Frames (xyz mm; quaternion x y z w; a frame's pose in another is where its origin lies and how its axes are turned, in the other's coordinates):
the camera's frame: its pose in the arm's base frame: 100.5 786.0 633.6 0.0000 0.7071 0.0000 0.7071
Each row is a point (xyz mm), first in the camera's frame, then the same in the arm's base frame.
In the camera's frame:
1: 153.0 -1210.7 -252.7
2: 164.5 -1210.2 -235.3
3: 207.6 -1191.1 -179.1
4: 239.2 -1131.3 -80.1
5: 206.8 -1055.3 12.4
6: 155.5 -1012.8 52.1
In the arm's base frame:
1: -152.2 -424.7 480.6
2: -134.8 -424.2 469.1
3: -78.6 -405.1 426.0
4: 20.4 -345.3 394.4
5: 112.9 -269.3 426.8
6: 152.6 -226.8 478.1

